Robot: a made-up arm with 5 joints. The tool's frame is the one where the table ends. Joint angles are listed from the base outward.
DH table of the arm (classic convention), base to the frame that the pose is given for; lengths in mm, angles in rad. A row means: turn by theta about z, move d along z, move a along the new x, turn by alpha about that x. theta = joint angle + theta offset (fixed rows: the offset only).
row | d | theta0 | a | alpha
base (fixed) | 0 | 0.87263 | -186.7 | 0
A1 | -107 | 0.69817 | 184 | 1.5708
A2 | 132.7 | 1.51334 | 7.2 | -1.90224
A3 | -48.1 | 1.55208 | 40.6 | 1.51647
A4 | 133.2 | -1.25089 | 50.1 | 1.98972
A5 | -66 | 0 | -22.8 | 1.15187
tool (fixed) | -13.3 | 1.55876 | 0 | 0
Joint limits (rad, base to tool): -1..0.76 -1.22..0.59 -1.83..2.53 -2.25..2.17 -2.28..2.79
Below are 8 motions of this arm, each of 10 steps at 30 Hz.
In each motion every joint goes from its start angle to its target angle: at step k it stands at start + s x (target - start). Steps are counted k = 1, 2, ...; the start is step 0. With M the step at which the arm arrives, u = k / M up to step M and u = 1 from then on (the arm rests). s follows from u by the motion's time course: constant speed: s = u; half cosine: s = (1 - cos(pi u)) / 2; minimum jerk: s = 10 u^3 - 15 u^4 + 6 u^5.
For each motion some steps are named. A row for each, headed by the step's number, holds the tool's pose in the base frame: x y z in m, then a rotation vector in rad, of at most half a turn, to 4 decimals.
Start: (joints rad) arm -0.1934 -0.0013 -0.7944 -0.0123 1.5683
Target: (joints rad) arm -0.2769 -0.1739 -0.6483 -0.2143 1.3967
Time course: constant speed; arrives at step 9
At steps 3, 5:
3: 0.0949 0.0727 0.0801 -1.2993 1.3905 0.3844
5: 0.0981 0.0804 0.0764 -1.3664 1.4328 0.3117

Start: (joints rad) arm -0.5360 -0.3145 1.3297 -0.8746 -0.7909
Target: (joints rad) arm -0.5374 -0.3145 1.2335 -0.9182 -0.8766
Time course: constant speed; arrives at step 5
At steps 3, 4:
3: 0.0354 0.1591 -0.1603 1.4027 -1.1724 0.8391
4: 0.0368 0.1607 -0.1561 1.4044 -1.1838 0.8041

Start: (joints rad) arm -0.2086 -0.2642 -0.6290 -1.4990 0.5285
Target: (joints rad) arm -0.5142 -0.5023 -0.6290 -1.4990 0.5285
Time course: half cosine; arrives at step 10
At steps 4, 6, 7, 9, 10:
4: 0.1987 0.0944 0.0123 1.4298 -2.5671 0.0593
6: 0.2230 0.0709 0.0016 1.2754 -2.5810 0.1130
7: 0.2333 0.0593 -0.0034 1.2058 -2.5831 0.1340
9: 0.2461 0.0432 -0.0100 1.1155 -2.5820 0.1583
10: 0.2477 0.0409 -0.0110 1.1033 -2.5815 0.1614

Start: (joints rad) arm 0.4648 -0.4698 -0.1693 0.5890 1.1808
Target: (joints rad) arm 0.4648 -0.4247 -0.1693 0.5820 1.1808
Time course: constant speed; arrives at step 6
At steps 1, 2, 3, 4, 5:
1: -0.1993 0.1445 0.0266 -2.4927 -0.4164 0.7157
2: -0.1989 0.1437 0.0274 -2.4851 -0.4158 0.7162
3: -0.1985 0.1428 0.0282 -2.4775 -0.4151 0.7168
4: -0.1981 0.1420 0.0289 -2.4699 -0.4145 0.7173
5: -0.1977 0.1412 0.0297 -2.4623 -0.4138 0.7179

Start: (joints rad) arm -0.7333 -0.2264 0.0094 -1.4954 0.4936
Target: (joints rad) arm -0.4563 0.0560 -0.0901 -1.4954 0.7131
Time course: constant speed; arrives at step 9
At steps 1, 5, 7, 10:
1: 0.1990 0.0321 0.0317 -1.1344 2.7768 -0.7866
5: 0.1700 0.0495 0.0496 -1.1381 2.6113 -0.7000
7: 0.1554 0.0559 0.0575 -1.1362 2.5360 -0.6479
10: 0.1410 0.0609 0.0645 -1.1322 2.4655 -0.5908

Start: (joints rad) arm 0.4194 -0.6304 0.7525 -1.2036 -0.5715
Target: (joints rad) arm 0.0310 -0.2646 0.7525 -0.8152 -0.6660
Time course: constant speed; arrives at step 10
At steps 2, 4, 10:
2: -0.2332 0.2118 -0.1042 2.1318 -0.6399 1.0494
4: -0.2085 0.2167 -0.0933 2.1242 -0.6572 0.9622
10: -0.1341 0.2159 -0.0614 2.1147 -0.7080 0.7347

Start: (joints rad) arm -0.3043 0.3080 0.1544 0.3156 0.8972
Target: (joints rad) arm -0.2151 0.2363 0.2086 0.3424 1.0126
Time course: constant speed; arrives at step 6
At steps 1, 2, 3, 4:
1: -0.0470 0.0552 0.0442 -2.0568 0.3067 -0.2010
2: -0.0506 0.0589 0.0423 -2.0565 0.2907 -0.1959
3: -0.0542 0.0625 0.0404 -2.0562 0.2746 -0.1907
4: -0.0580 0.0660 0.0384 -2.0558 0.2584 -0.1853

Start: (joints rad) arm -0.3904 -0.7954 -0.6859 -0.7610 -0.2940
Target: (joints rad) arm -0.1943 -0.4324 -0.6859 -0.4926 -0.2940
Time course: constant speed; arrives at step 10
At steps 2, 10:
2: 0.2085 0.1320 -0.0129 1.8515 -1.2750 -0.8704
10: 0.1435 0.1447 0.0454 2.3448 -0.8359 -0.9562

